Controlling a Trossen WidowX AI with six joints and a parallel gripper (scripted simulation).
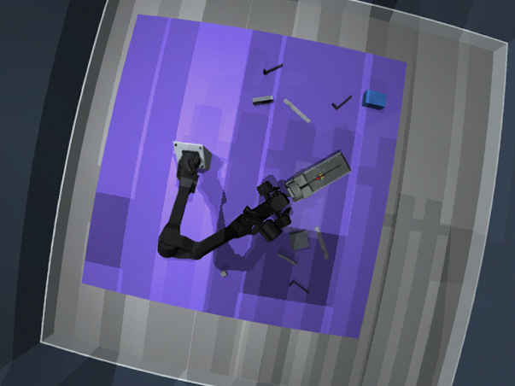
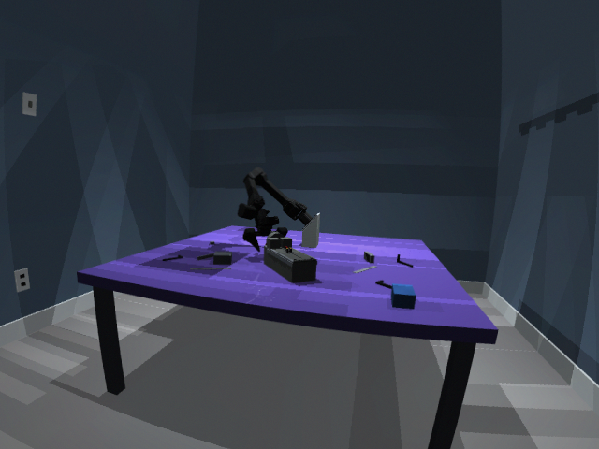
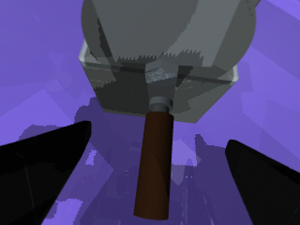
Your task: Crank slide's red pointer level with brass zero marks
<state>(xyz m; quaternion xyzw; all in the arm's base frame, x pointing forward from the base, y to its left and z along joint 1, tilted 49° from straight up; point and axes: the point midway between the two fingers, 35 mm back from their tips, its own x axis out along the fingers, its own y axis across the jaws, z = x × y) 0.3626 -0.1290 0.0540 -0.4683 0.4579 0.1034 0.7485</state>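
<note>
The brown crank handle lies 2 cm behind my gripper tip, 2 cm above it and 1 cm to the right of it. Round my gripper tip: dark L-shaped key (38 cm to the right, 10 cm ahead, 4 cm below); red pointer (11 cm ahead, 9 cm to the left, 4 cm above); grey block (17 cm to the right, 8 cm ahead, 3 cm below).
</note>
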